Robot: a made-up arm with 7 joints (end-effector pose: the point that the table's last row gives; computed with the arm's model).
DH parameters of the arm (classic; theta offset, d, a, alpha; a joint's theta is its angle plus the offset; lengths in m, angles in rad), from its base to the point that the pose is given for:
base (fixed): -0.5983 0 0.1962 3.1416
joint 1: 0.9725 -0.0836 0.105 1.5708
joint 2: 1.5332 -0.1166 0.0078 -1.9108
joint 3: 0 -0.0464 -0.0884 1.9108
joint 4: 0.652 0 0.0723 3.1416
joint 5: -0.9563 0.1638 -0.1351 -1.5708
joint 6: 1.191 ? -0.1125 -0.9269
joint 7: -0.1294 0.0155 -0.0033 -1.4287
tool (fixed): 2.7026 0.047 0 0
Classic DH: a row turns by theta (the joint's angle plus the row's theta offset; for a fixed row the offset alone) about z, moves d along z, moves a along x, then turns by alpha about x.
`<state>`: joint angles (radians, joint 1 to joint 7).
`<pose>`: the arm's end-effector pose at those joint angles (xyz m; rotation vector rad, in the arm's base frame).
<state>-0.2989 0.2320 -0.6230 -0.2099 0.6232 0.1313 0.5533</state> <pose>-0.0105 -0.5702 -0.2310 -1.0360 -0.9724 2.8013</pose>
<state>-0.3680 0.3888 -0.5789 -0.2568 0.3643 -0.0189 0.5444</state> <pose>0.0273 -0.4994 -0.3007 0.6528 1.3530 -2.5643</pose>
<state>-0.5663 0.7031 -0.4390 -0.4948 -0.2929 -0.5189 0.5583</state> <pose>0.0657 -0.3261 -0.3730 -0.0068 1.7282 -1.6572</pose>
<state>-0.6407 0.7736 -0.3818 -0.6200 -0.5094 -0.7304 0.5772</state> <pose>0.0743 -0.2918 -0.3751 -0.1321 1.7038 -1.3408</pose>
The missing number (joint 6, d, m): 0.313
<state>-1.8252 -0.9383 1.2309 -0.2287 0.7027 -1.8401 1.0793</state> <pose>0.3467 -0.0952 0.4667 -1.4422 -1.7942 -1.4329</pose>
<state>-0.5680 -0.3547 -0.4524 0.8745 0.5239 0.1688 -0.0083</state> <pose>0.0967 -0.4392 -0.2378 -0.3831 0.9859 -2.2513</pose>
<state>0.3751 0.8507 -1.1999 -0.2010 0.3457 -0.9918 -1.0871</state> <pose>0.1585 -0.1835 -0.2944 -0.4151 0.0690 -2.9791</pose>
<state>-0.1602 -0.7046 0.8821 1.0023 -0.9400 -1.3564 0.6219</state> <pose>-0.0987 -0.0159 -0.2305 0.1360 2.0875 -1.7161</pose>
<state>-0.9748 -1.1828 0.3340 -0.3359 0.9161 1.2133 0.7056</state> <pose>0.0609 -0.5002 0.4090 2.0230 -0.7974 -1.1017</pose>
